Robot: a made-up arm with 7 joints.
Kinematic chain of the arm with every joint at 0, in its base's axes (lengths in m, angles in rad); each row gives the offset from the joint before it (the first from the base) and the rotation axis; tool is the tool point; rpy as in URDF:
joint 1: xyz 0 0 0.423 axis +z
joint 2: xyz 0 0 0 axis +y
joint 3: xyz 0 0 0.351 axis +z
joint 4: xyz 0.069 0 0 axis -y
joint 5: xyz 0.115 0 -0.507 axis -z
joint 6: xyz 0 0 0 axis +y
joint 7: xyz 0.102 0 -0.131 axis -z
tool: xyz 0 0 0 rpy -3.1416 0 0
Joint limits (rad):
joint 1: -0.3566..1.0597
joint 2: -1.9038..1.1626
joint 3: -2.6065..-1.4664
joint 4: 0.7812..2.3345
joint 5: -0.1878..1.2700
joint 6: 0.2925..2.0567
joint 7: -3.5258..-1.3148
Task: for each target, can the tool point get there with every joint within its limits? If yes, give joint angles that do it. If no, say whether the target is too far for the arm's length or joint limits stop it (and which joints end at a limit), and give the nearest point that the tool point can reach.
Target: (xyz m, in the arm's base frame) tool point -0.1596 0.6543 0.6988
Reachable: no: joint limits stop it (at a limit: joint 1, joint 3, joint 4, joint 5, joint 6) | nearest point -0.3498 -0.0670 0.6451 | short by 0.748 m
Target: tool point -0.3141 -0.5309 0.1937
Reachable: yes | joints 0.2217 -0.6616 -2.4459 1.0903 0.4350 1.2748 -2.0564
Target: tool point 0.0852 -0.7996 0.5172
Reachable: yes | joints 0.7181 -1.1051 -1.8393 1.7512 0.4349 1.5838 -2.6286
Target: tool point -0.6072 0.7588 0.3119
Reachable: no: joint limits stop it (at a limit: joint 1, joint 3, joint 4, joint 6) | nearest point -0.9907 0.1739 0.2912 | short by 0.700 m
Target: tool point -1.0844 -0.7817 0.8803
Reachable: no: too far | nearest point -0.7887 -0.5685 0.7556 | short by 0.385 m
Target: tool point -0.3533 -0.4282 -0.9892
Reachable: no: too far | nearest point -0.3208 -0.3889 -0.3658 | short by 0.626 m
